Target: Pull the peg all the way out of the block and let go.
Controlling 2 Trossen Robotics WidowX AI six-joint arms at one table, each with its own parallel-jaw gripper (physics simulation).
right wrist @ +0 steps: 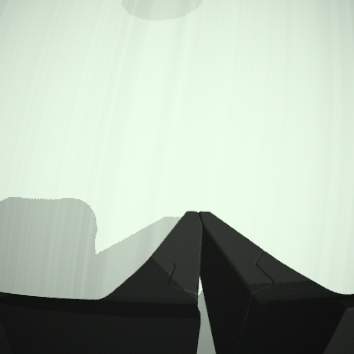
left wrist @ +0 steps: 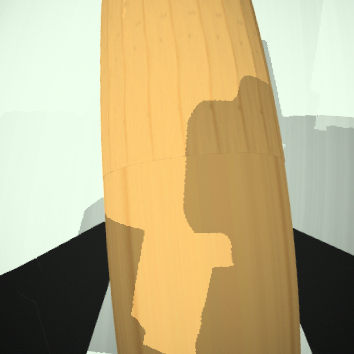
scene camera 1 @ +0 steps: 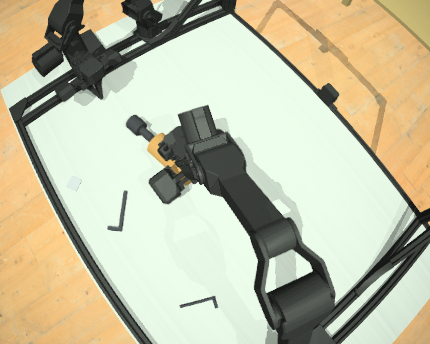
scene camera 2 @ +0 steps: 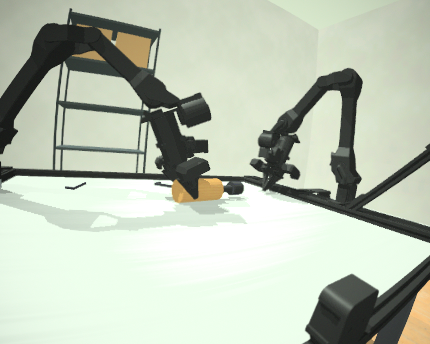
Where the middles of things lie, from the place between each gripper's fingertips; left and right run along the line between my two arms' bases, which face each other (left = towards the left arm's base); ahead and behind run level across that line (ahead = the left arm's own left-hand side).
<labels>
The wooden cylinder block (scene camera 2: 208, 189) is 240 mm to the left of my right hand, 130 mm behind it and 20 mm above it.
Right now the wooden cylinder block is 1 cm ahead of my left hand, 2 cm to the right of it and 1 cm above it.
</labels>
